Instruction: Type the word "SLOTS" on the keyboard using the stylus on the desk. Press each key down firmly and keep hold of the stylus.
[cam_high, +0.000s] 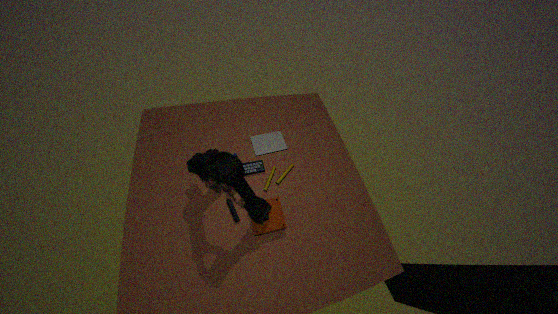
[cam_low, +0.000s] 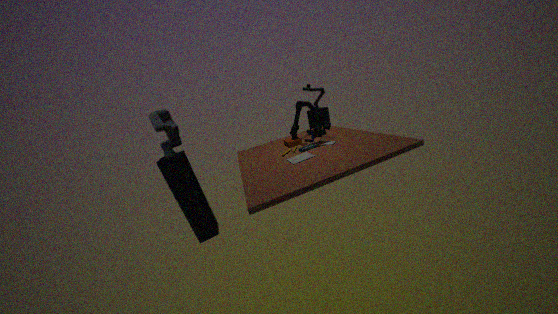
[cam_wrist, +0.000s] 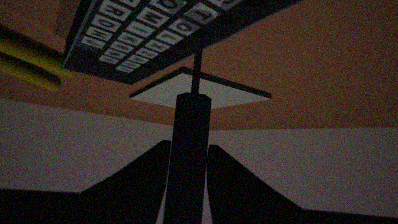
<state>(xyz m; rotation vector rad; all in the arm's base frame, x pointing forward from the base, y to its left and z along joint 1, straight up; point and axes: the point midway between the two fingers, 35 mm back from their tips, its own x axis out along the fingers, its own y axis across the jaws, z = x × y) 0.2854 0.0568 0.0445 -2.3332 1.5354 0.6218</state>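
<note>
The O key is 2 cm to the right of my gripper tip and 8 cm below it. From my gripper tip the other things lie so: L key (4 cm to the right, 8 cm below); then stylus tip (5 cm below); then blue stylus (1 cm below).
</note>
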